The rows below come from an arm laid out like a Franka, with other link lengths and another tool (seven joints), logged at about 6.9 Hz.
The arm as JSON. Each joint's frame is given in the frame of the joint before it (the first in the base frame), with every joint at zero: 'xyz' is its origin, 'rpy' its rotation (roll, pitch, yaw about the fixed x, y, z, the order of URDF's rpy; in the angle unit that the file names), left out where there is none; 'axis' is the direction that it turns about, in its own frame. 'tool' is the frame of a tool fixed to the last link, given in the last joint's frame.
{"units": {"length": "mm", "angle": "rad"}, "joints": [
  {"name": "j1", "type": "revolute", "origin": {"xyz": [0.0, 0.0, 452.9]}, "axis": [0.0, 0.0, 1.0]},
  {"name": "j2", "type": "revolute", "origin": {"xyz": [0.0, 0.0, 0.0], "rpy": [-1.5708, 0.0, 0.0]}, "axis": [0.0, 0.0, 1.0]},
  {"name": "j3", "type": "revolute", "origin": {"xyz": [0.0, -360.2, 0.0], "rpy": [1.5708, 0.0, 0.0]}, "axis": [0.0, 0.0, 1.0]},
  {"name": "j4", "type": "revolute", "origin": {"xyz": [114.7, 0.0, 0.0], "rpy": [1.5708, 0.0, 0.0]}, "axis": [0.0, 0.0, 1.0]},
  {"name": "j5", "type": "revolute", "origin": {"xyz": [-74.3, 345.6, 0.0], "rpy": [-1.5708, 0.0, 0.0]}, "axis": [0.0, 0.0, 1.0]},
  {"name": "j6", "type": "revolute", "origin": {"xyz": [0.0, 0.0, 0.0], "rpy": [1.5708, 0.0, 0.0]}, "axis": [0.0, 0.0, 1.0]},
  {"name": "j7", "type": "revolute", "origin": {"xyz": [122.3, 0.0, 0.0], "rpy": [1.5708, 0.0, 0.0]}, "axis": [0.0, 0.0, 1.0]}
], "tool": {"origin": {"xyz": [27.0, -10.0, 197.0], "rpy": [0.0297, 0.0, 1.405]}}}
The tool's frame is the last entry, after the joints.
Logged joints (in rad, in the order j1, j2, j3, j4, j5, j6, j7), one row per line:
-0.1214, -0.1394, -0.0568, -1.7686, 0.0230, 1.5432, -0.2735
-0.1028, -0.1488, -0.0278, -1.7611, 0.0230, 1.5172, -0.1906
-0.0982, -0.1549, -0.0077, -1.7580, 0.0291, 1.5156, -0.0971
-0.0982, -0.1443, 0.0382, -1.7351, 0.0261, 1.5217, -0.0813
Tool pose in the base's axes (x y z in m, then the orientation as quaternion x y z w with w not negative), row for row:
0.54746, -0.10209, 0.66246, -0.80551, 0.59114, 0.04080, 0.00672
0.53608, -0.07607, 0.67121, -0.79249, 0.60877, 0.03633, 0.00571
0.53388, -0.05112, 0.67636, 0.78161, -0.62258, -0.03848, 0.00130
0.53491, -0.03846, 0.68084, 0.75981, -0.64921, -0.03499, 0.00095
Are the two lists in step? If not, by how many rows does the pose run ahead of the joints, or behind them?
The pose runs 1 row behind the joints: the pose in row i belongs to the joints in row i - 1.
